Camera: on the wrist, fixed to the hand. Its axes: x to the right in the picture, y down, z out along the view.
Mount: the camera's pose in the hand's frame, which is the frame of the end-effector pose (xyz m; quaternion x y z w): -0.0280 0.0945 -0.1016 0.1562 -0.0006 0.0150 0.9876
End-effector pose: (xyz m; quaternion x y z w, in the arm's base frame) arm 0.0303 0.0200 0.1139 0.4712 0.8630 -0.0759 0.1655
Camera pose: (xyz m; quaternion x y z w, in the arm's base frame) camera 0.1018 0.0785 0.2211 0.5041 0.8333 -0.2076 0.0915
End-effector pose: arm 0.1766 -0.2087 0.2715 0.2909 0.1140 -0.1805 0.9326
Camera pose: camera 0.1783 -0.0695 0.2460 0.4346 0.0795 -0.1823 0.8784
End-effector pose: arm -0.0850 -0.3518 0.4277 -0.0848 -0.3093 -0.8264 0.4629
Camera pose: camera 0.0227 -0.4277 0.3759 -0.0166 -0.4335 -0.7608 0.4826
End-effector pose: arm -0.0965 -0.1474 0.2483 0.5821 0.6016 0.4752 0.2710
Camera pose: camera -0.1391 -0.2125 0.3666 0.6265 0.6595 0.3791 0.1699
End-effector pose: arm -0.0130 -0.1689 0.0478 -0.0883 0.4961 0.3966 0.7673
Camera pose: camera -0.1544 -0.1739 0.0455 0.0403 0.5528 0.3258 0.7660
